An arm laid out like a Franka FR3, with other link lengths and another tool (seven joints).
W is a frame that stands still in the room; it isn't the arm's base.
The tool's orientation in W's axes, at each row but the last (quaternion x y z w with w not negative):
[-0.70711, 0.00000, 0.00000, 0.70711]
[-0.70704, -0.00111, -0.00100, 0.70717]
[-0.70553, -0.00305, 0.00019, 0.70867]
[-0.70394, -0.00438, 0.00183, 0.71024]
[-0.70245, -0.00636, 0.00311, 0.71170]
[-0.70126, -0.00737, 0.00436, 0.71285]
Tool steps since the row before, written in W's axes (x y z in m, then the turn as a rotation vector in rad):
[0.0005, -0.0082, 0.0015, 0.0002, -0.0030, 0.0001]
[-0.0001, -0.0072, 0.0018, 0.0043, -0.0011, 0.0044]
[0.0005, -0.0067, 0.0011, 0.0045, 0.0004, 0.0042]
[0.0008, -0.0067, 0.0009, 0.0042, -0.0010, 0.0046]
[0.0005, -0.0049, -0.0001, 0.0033, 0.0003, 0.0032]
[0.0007, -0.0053, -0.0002, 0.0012, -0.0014, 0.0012]
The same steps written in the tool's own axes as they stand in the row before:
[0.0005, -0.0015, -0.0082, 0.0002, -0.0001, -0.0030]
[-0.0001, -0.0018, -0.0072, 0.0043, -0.0044, -0.0011]
[0.0005, -0.0011, -0.0067, 0.0045, -0.0042, 0.0004]
[0.0007, -0.0010, -0.0067, 0.0042, -0.0046, -0.0010]
[0.0004, 0.0000, -0.0049, 0.0033, -0.0032, 0.0003]
[0.0006, 0.0001, -0.0053, 0.0012, -0.0012, -0.0014]

